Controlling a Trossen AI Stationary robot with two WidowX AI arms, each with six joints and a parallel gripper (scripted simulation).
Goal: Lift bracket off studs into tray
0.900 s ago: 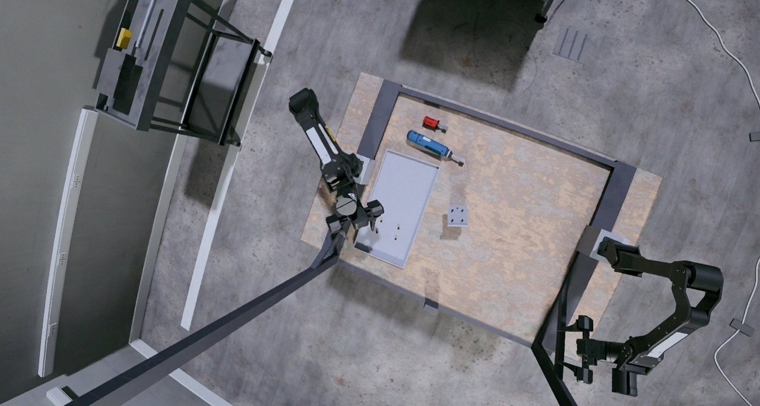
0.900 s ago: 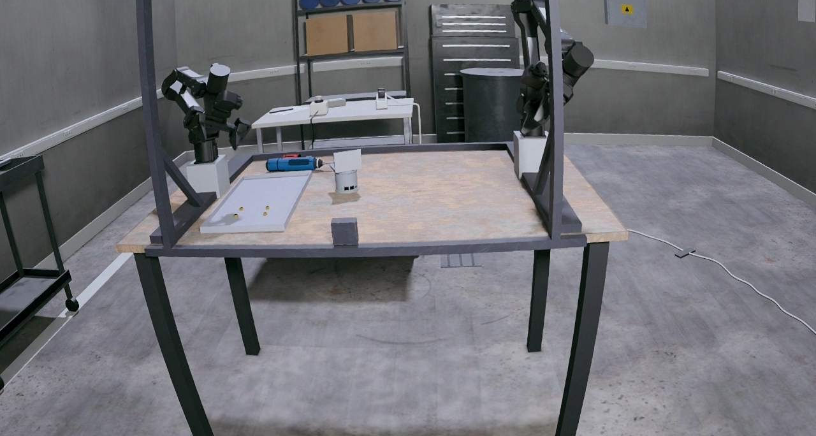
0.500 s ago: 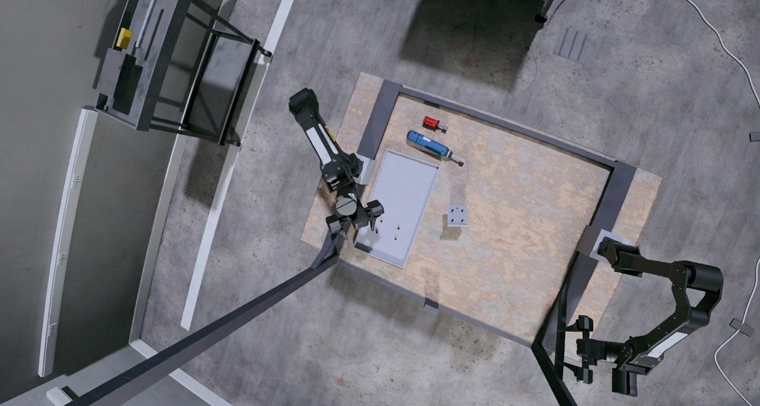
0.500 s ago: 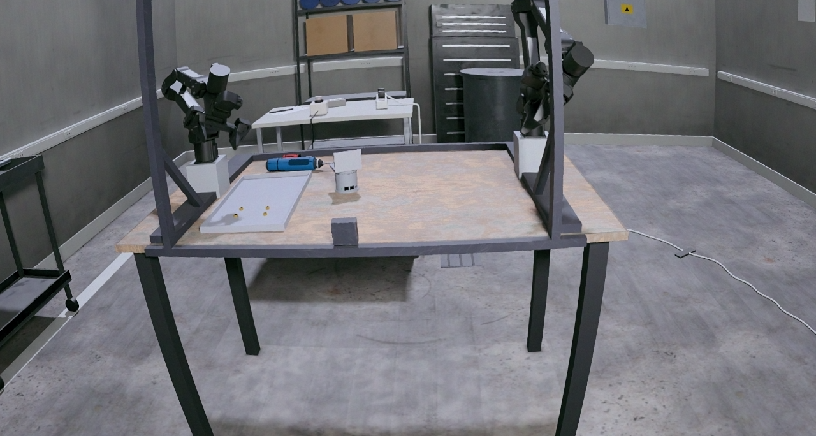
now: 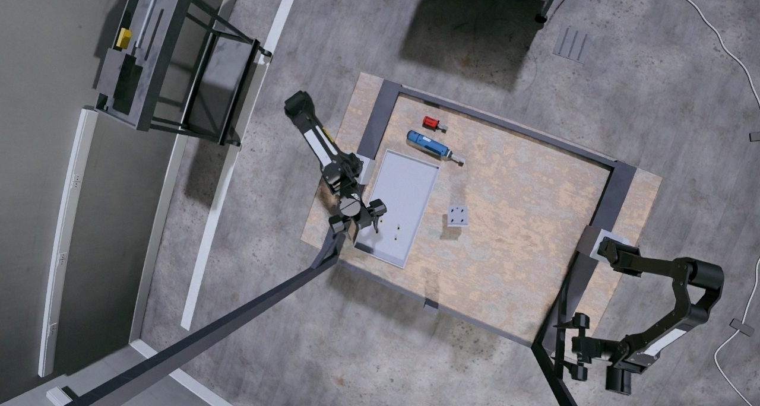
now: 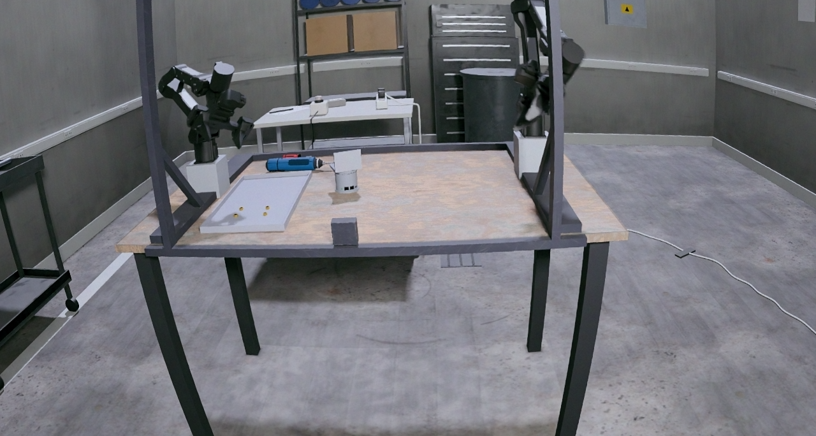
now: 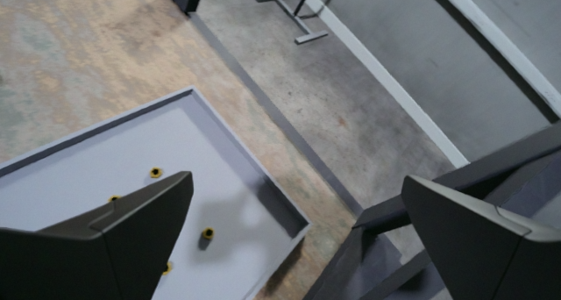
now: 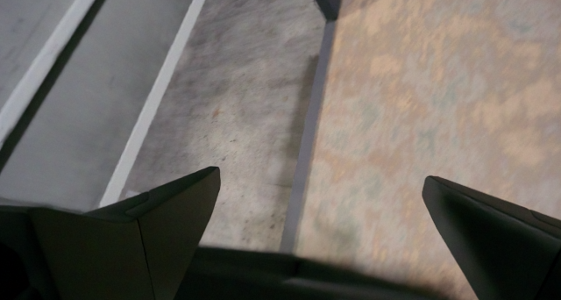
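The grey l-shaped bracket lies 29 cm to the right of my left hand, 13 cm below it and 13 cm ahead of it. Also, from my left hand: red tool 43 cm ahead, 19 cm below, 11 cm to the right; then grey tray 20 cm below, 7 cm ahead, 6 cm to the right; then joint module 29 cm to the right, 17 cm below, 13 cm ahead.
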